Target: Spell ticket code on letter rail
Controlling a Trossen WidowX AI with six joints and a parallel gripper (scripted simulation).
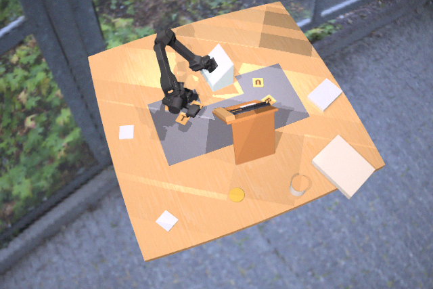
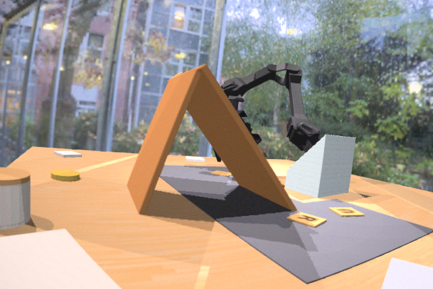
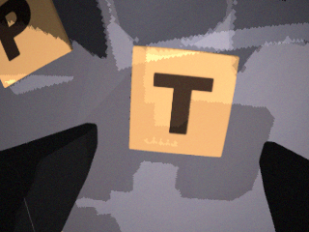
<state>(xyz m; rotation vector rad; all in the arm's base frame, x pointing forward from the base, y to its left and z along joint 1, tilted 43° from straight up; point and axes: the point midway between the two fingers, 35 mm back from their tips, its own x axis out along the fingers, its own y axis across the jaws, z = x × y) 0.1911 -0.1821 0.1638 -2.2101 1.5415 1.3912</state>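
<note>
Right now the t tile is 40 mm below my gripper tip. Round my gripper tip: white ticket (310 mm to the left, 120 mm ahead, 40 mm above); grey mat (240 mm to the left, 40 mm below, 10 mm ahead).
</note>
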